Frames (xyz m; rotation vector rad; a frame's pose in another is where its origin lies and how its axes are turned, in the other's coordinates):
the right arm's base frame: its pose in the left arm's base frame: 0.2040 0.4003 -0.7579 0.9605 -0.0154 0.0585
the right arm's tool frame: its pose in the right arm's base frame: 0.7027 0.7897 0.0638 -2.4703 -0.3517 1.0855
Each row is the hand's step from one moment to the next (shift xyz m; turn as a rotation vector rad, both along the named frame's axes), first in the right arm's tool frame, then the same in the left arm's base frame.
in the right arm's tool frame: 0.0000 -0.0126 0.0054 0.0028 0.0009 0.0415
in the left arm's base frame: -0.0055 0.0048 0.0116 -0.0300 0.0279 -0.0074
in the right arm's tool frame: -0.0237 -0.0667 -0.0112 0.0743 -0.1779 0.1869
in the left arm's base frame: -0.0134 -0.0175 0.0682 -0.1152 0.1945 0.1449
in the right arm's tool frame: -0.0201 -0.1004 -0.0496 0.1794 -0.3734 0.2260
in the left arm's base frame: 0.0148 -0.0347 0.1073 -0.0994 0.3230 0.3294
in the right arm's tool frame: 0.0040 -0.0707 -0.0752 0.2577 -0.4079 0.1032
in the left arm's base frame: 0.0528 -0.0354 0.0814 0.0407 0.3112 0.3807
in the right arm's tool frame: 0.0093 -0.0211 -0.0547 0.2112 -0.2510 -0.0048
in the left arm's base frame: 0.0456 -0.0244 0.0291 0.1108 0.1898 0.2436
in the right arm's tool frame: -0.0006 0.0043 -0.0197 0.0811 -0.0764 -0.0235
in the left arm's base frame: 0.0152 -0.0132 -0.0012 0.0613 0.0571 0.0772
